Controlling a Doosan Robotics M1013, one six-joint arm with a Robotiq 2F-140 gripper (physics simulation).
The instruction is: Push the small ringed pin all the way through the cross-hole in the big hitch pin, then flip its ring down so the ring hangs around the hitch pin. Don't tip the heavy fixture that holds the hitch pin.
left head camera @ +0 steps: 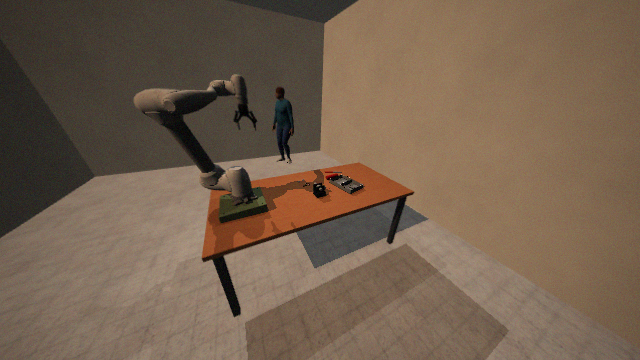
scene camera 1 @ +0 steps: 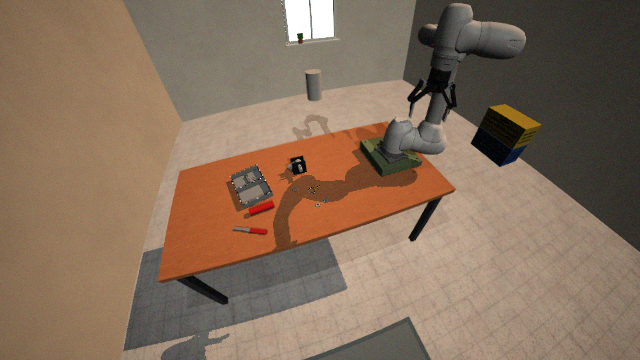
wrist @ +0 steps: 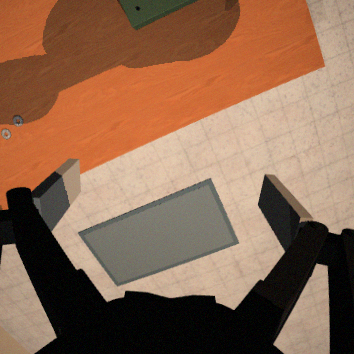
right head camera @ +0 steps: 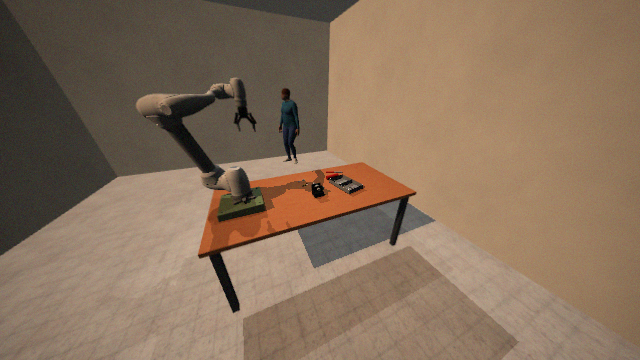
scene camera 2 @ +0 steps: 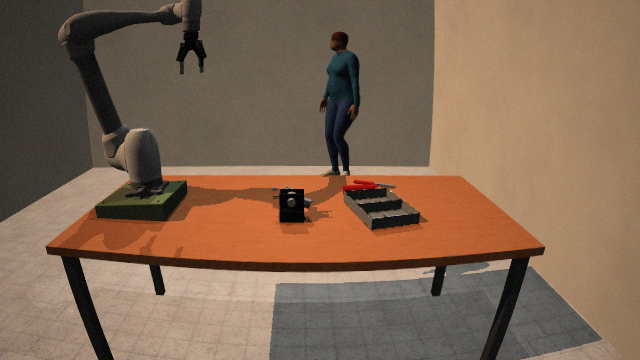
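Observation:
The small ringed pin, yellowish, lies on the orange table, in the arm's shadow and apart from the fixture. The black fixture stands upright on the table. The hitch pin is held in it, and its grey round end shows in scene camera 2. Its cross-hole is too small to make out. My gripper is wide open and empty. It points down, high above table height and away from the pin and fixture.
A grey divided tray, a red cylinder and a red-handled tool lie beyond the fixture from my green base. Small rings lie near the pin. A person stands behind the table.

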